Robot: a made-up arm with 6 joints.
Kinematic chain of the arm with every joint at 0, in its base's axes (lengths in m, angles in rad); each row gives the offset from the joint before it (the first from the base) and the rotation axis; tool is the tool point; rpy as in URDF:
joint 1: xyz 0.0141 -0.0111 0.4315 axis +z
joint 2: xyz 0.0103 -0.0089 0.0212 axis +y
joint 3: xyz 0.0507 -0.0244 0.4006 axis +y
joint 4: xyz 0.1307 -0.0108 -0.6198 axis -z
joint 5: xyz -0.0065 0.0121 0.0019 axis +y
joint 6: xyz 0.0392 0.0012 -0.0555 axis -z
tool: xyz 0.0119 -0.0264 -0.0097 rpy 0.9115 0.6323 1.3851
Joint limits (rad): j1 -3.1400..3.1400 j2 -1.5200..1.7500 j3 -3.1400..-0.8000 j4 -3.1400..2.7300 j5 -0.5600..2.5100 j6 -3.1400..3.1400
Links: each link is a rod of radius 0.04 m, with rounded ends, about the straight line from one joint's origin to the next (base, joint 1, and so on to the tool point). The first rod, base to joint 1, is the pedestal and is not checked.
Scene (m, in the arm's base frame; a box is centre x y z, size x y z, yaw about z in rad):
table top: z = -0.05
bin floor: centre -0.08 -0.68 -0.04 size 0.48 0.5 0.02 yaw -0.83
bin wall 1: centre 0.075 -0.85 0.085 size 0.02 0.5 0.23 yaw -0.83
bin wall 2: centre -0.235 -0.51 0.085 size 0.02 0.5 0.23 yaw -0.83
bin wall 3: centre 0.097 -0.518 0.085 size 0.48 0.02 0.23 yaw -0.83
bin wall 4: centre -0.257 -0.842 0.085 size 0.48 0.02 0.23 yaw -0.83
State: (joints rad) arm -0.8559 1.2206 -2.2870 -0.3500 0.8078 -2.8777
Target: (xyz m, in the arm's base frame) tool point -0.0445 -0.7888 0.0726
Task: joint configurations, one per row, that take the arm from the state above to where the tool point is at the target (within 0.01 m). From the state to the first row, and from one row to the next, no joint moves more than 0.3 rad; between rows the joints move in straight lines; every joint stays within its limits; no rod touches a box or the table.
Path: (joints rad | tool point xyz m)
1: -1.0445 1.0568 -2.0451 -0.3705 0.8800 -2.9097 | 0.5019 -0.8865 0.2975
2: -1.2331 0.8929 -1.8032 -0.3911 0.9522 -2.9417 | 0.3057 -0.9055 0.3068
3: -1.4216 0.7291 -1.5613 -0.4116 1.0245 -2.9738 | 0.1186 -0.8709 0.3140
4: -1.6102 0.5652 -1.3194 -0.4322 1.0967 -3.0058 | -0.0445 -0.7888 0.3181
5: -1.6122 0.7852 -1.4245 -0.4301 1.0509 -2.9849 | -0.0450 -0.7995 0.1983
6: -1.6141 1.0052 -1.5296 -0.4281 1.0050 -2.9641 | -0.0445 -0.7888 0.0726

